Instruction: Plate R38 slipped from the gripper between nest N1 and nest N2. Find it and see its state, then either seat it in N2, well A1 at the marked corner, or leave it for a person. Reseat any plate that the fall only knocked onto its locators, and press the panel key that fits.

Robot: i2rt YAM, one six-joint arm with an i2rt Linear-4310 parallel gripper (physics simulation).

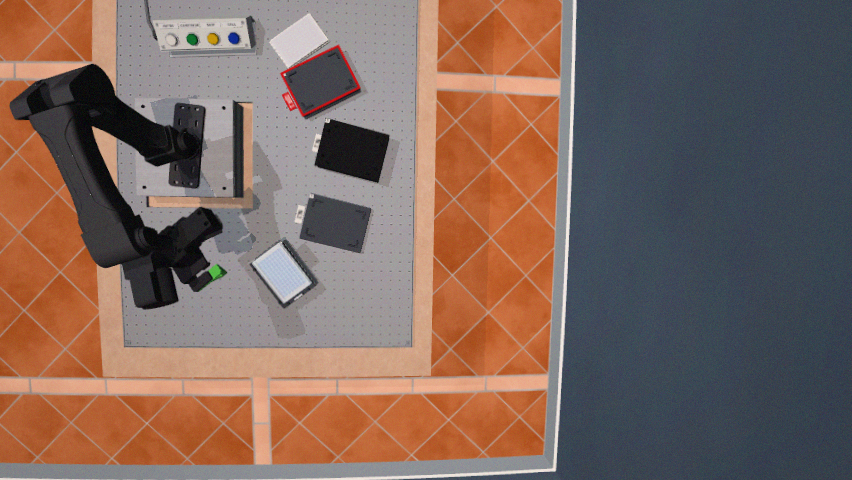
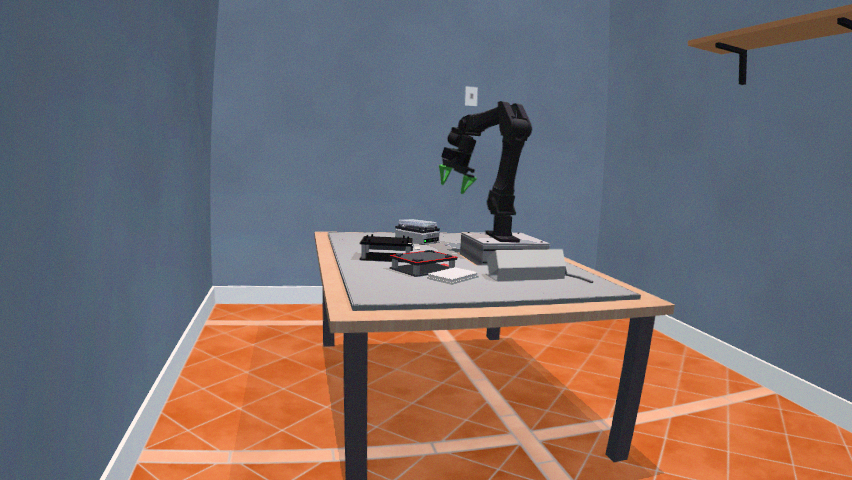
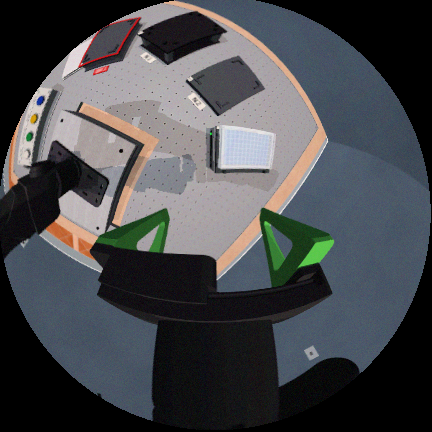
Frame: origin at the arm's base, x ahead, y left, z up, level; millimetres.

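Seen in the pictures: gripper, fingertip midpoint: (image 1: pixel 213 256) (image 2: pixel 451 189) (image 3: pixel 213 212); arm's base at its link origin: (image 1: pixel 187 146) (image 2: pixel 501 237) (image 3: pixel 72 171).
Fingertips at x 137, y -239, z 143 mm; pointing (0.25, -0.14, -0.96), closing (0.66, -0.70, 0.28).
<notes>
Pixels of each thing's top centre, then the offset from my fingertips to it.
- white plate at its top centre: (image 2: pixel 453 273) (image 1: pixel 298 40) dx +90, dy +544, dz -197 mm
- red-rimmed QR1 nest at its top centre: (image 1: pixel 320 79) (image 2: pixel 424 254) dx +160, dy +442, dz -165 mm
- black nest N1 at its top centre: (image 1: pixel 351 149) (image 2: pixel 387 236) dx +259, dy +277, dz -143 mm
- dark grey nest N2 at its top centre: (image 1: pixel 335 223) (image 3: pixel 230 79) (image 2: pixel 390 240) dx +232, dy +88, dz -188 mm
- pale blue plate at its top centre: (image 3: pixel 251 148) (image 1: pixel 281 273) (image 2: pixel 417 220) dx +119, dy -46, dz -129 mm
- key panel at its top centre: (image 1: pixel 199 26) (image 2: pixel 527 248) dx -131, dy +523, dz -128 mm
My gripper (image 2: pixel 453 187) (image 3: pixel 213 212) is open and empty, high above the table. A white plate (image 1: pixel 299 39) (image 2: pixel 451 274) (image 3: pixel 75 59) lies flat on the mat beside the red-rimmed QR1 nest (image 1: pixel 320 81) (image 2: pixel 423 256) (image 3: pixel 112 44); its label is not readable. The black nest N1 (image 1: pixel 351 150) (image 2: pixel 386 240) (image 3: pixel 184 34) and the dark grey nest N2 (image 1: pixel 335 223) (image 3: pixel 226 85) show no plate on top. A pale blue plate (image 1: pixel 283 273) (image 2: pixel 417 223) (image 3: pixel 246 148) rests on a device with a green light; whether it sits fully down is unclear.
The key panel (image 1: pixel 202 34) (image 2: pixel 527 265) (image 3: pixel 34 127) has white, green, yellow and blue keys. The arm's base block (image 1: pixel 214 172) (image 2: pixel 476 245) (image 3: pixel 117 162) stands between the panel and the blue plate's device. A wall shelf (image 2: pixel 775 29) is at upper right.
</notes>
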